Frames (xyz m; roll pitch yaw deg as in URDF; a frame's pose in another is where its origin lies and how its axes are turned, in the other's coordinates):
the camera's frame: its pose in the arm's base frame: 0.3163 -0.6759 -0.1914 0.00 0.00 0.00
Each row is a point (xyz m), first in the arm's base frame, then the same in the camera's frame.
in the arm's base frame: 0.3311 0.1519 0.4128
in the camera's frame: 0.0148 0.8278 0.6042
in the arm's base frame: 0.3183 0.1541 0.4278
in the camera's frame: 0.0020 0.8300 0.6192
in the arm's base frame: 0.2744 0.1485 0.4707
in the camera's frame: -0.0419 0.8244 0.6621
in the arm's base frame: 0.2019 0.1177 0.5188
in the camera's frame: -0.1144 0.7936 0.7102
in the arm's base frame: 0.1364 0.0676 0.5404
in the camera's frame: -0.1799 0.7435 0.7318
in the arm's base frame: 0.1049 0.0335 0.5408
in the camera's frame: -0.2114 0.7094 0.7322
